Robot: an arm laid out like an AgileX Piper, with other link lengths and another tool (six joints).
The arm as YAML. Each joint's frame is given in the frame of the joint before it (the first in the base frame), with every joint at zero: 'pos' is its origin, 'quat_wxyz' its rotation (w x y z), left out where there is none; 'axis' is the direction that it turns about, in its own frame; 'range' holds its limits. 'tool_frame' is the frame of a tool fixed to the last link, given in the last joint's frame.
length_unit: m
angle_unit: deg
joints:
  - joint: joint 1
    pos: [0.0, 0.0, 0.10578]
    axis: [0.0, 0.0, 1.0]
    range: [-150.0, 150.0]
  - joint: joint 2
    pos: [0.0, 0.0, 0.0]
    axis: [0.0, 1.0, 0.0]
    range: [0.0, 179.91]
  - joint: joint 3
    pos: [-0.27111, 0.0, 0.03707]
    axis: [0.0, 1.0, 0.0]
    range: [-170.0, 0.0]
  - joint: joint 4
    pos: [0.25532, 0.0, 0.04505]
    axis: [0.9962, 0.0, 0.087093]
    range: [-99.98, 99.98]
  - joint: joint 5
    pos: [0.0, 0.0, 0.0]
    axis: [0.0, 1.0, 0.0]
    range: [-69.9, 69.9]
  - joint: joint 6
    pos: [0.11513, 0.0, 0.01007]
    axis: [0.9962, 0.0, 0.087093]
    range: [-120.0, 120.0]
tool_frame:
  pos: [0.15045, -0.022, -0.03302]
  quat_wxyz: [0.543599, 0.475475, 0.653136, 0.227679]
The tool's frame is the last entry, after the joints.
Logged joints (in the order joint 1, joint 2, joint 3, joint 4, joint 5, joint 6), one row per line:
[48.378, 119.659, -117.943, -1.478, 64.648, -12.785]
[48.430, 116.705, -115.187, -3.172, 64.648, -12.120]
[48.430, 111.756, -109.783, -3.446, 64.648, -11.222]
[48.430, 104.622, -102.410, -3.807, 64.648, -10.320]
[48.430, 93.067, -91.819, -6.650, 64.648, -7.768]
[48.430, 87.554, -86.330, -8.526, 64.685, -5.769]
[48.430, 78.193, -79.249, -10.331, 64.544, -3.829]
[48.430, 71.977, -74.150, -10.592, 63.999, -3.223]
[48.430, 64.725, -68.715, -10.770, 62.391, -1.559]
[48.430, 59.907, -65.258, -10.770, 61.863, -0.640]
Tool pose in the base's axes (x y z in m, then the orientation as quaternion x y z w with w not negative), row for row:
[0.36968, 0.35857, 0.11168, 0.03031, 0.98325, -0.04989, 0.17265]
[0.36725, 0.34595, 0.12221, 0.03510, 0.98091, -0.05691, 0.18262]
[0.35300, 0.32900, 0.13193, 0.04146, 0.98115, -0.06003, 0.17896]
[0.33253, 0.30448, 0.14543, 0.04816, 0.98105, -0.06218, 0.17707]
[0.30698, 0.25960, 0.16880, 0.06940, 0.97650, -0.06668, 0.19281]
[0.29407, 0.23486, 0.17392, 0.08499, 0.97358, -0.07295, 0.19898]
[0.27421, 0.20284, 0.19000, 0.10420, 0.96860, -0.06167, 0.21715]
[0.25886, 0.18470, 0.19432, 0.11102, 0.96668, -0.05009, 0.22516]
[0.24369, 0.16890, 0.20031, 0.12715, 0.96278, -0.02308, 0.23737]
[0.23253, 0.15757, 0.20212, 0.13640, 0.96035, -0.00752, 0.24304]
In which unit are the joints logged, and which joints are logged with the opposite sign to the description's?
The joints are logged in degrees. Opposite sign: none.
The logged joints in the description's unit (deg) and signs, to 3 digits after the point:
[48.378, 119.659, -117.943, -1.478, 64.648, -12.785]
[48.430, 116.705, -115.187, -3.172, 64.648, -12.120]
[48.430, 111.756, -109.783, -3.446, 64.648, -11.222]
[48.430, 104.622, -102.410, -3.807, 64.648, -10.320]
[48.430, 93.067, -91.819, -6.650, 64.648, -7.768]
[48.430, 87.554, -86.330, -8.526, 64.685, -5.769]
[48.430, 78.193, -79.249, -10.331, 64.544, -3.829]
[48.430, 71.977, -74.150, -10.592, 63.999, -3.223]
[48.430, 64.725, -68.715, -10.770, 62.391, -1.559]
[48.430, 59.907, -65.258, -10.770, 61.863, -0.640]

